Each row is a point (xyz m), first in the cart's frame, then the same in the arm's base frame.
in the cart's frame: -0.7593 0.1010 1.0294
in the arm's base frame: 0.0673 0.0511 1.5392
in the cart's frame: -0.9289 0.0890 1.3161
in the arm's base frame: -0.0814 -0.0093 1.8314
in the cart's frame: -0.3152 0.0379 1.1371
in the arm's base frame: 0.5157 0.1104 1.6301
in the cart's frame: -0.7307 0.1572 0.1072
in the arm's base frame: 0.0437 0.1214 0.6178
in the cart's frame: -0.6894 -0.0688 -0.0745
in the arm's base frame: 0.1378 -0.0831 0.4305
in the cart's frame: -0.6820 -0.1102 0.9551
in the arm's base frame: 0.1962 -0.1303 1.4582
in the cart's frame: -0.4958 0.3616 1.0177
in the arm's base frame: 0.2494 0.3737 1.5234
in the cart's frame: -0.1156 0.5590 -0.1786
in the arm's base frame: 0.5148 0.6782 0.3186
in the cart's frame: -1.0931 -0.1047 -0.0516
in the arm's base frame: -0.2397 -0.2278 0.4667
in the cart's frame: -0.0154 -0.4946 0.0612
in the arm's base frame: 0.9069 -0.3104 0.5343
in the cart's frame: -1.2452 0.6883 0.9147
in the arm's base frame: -0.5640 0.4849 1.4529
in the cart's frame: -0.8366 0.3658 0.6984
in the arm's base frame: -0.0919 0.2879 1.2163
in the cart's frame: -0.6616 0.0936 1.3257
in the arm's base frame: 0.1748 0.0679 1.8317
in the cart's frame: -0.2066 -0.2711 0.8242
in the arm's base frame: 0.6919 -0.1545 1.3077
